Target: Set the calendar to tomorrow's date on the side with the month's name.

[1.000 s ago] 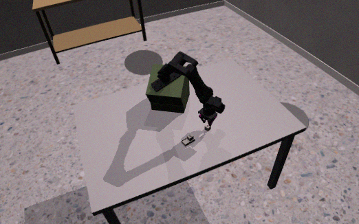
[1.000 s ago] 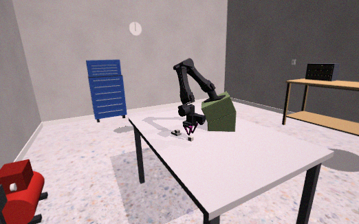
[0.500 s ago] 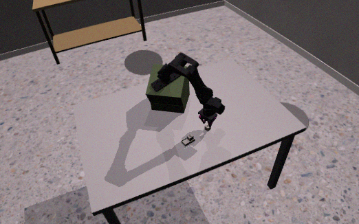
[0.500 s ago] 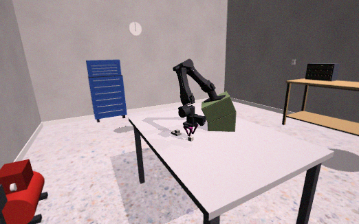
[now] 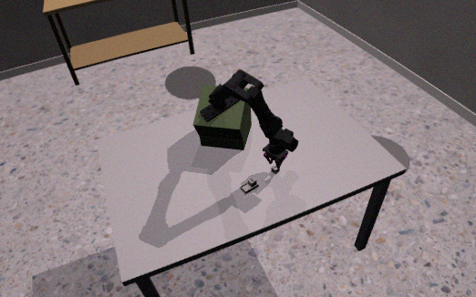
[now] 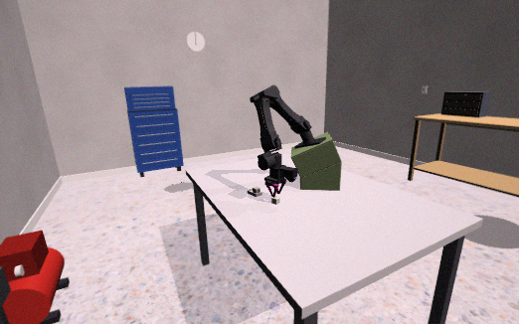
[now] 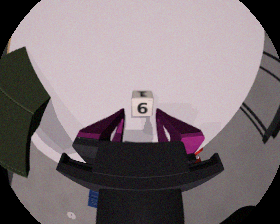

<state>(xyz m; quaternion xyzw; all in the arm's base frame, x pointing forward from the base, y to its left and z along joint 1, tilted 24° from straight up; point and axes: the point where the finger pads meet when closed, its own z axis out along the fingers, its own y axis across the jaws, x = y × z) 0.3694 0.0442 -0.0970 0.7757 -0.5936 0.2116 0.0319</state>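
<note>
Right now the white cube is 30 mm below my hand. The rest, counted from my hand: calendar tray: 160 mm to the right, 40 mm below, 10 mm ahead.
</note>
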